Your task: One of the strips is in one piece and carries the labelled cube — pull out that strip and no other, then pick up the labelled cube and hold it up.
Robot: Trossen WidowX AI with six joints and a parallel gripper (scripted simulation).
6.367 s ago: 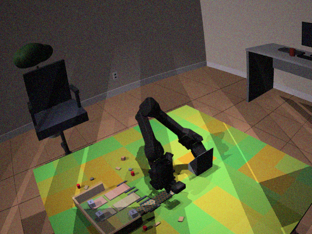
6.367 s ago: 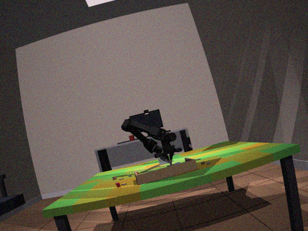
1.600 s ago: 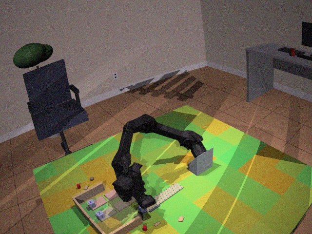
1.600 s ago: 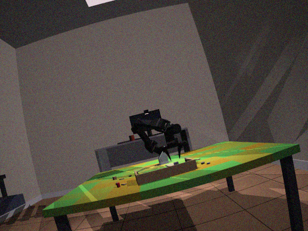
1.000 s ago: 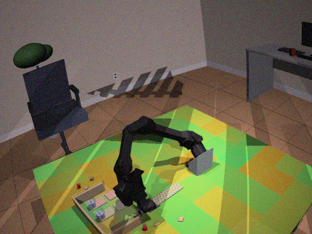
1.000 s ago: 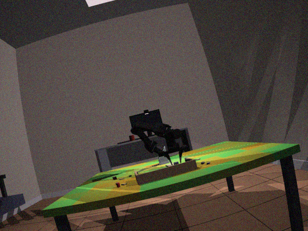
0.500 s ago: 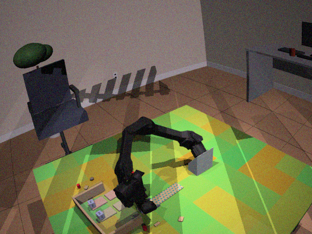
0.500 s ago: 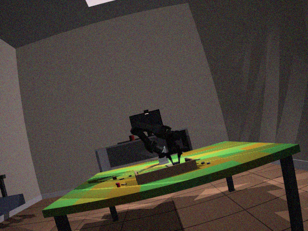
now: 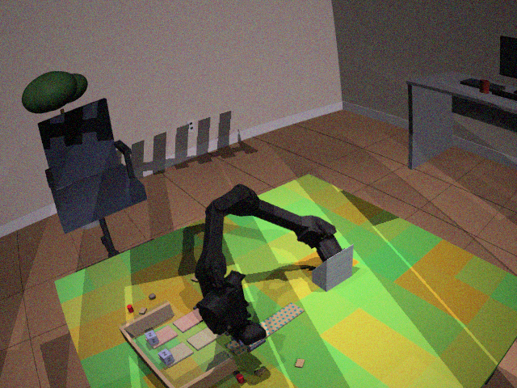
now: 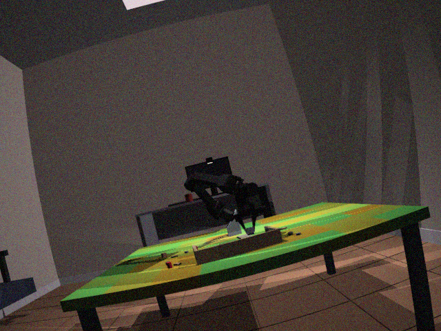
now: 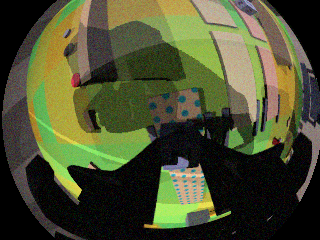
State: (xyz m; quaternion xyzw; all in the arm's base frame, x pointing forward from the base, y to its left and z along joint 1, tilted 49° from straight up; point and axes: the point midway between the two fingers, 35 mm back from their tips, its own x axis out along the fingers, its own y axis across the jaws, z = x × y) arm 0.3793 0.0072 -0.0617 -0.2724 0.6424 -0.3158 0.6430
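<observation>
My gripper tip is now 90 mm past the dotted strip, 10 mm to the left of it and 30 mm above it.
</observation>
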